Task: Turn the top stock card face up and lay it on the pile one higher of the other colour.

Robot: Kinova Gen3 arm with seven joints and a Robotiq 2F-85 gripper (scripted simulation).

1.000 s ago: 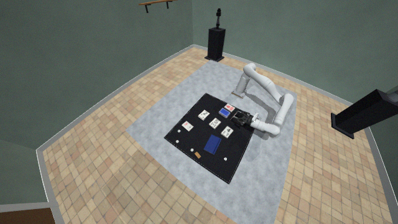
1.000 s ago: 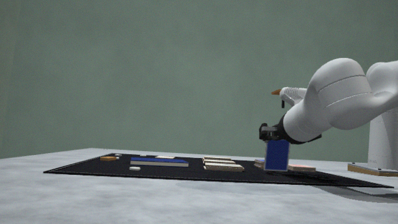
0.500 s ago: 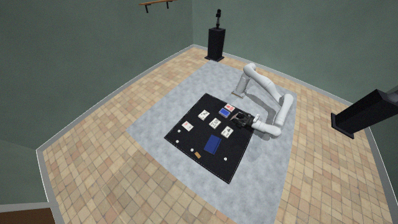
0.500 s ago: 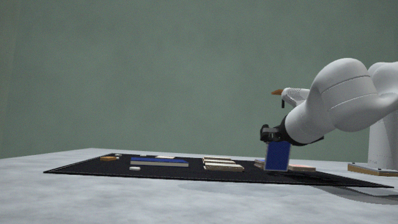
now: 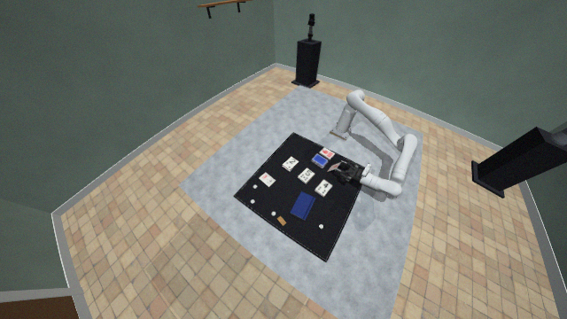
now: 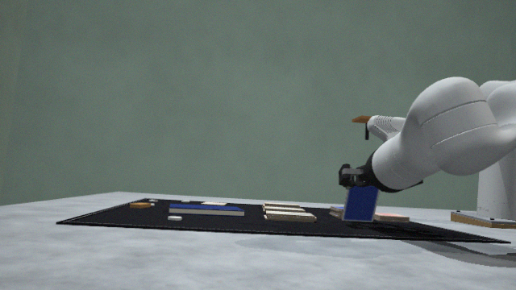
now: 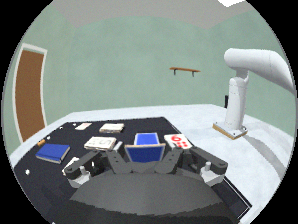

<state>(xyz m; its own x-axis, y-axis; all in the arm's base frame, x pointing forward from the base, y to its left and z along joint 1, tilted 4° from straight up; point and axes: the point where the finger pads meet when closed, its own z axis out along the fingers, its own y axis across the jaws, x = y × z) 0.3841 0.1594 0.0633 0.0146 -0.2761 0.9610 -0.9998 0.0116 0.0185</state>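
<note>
My gripper is now 4 cm above the blue-backed card and 3 cm to the left of it.
</note>
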